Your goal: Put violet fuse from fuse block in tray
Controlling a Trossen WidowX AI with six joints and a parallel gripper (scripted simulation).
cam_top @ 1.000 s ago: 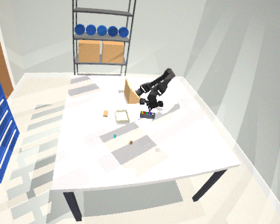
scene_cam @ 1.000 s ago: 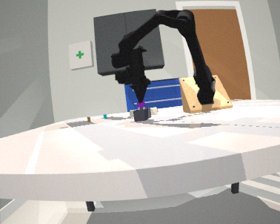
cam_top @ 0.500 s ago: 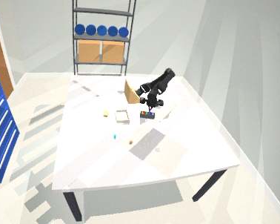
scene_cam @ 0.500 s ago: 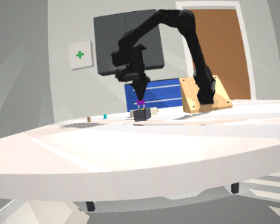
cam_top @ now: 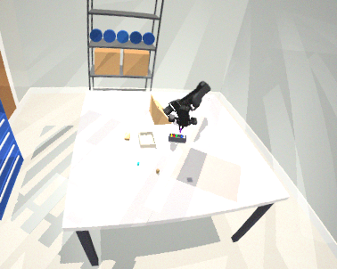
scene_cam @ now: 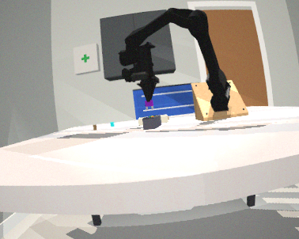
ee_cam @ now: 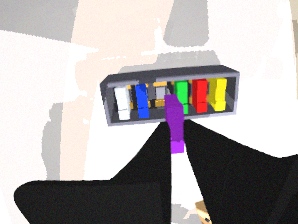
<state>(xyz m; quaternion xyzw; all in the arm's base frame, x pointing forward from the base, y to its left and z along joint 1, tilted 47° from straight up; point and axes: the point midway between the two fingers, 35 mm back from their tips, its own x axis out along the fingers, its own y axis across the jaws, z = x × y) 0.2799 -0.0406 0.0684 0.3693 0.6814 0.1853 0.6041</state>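
Right now the shallow tray is 20 mm behind my gripper tip, 220 mm to the right of it and 90 mm below it. Round my gripper tip: violet fuse: 10 mm below; green fuse: 10 mm behind, 10 mm to the right, 70 mm below; blue fuse: 20 mm to the left, 70 mm below.
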